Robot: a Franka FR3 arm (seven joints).
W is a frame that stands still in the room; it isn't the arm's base.
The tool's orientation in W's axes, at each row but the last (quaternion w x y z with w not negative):
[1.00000, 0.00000, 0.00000, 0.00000]
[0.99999, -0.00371, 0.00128, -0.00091]
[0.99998, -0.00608, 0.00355, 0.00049]
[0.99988, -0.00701, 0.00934, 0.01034]
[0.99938, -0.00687, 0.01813, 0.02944]
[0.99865, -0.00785, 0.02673, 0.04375]
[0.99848, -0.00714, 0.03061, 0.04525]
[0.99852, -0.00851, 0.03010, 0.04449]
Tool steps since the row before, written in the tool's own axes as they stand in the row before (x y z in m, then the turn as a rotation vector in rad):
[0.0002, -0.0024, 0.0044, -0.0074, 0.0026, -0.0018]
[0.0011, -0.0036, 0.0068, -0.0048, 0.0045, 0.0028]
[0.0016, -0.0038, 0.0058, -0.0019, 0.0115, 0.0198]
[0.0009, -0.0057, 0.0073, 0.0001, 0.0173, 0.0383]
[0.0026, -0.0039, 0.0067, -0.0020, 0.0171, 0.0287]
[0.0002, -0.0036, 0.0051, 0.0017, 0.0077, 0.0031]
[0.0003, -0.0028, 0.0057, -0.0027, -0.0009, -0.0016]
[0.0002, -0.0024, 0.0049, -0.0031, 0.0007, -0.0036]
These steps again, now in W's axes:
[0.0002, -0.0024, 0.0044, -0.0074, 0.0026, -0.0018]
[0.0011, -0.0036, 0.0068, -0.0048, 0.0045, 0.0028]
[0.0016, -0.0037, 0.0058, -0.0018, 0.0117, 0.0197]
[0.0012, -0.0056, 0.0074, 0.0004, 0.0178, 0.0380]
[0.0031, -0.0036, 0.0066, -0.0020, 0.0174, 0.0285]
[0.0008, -0.0035, 0.0051, 0.0012, 0.0079, 0.0029]
[0.0009, -0.0027, 0.0057, -0.0027, -0.0012, -0.0014]
[0.0007, -0.0023, 0.0049, -0.0034, 0.0004, -0.0034]

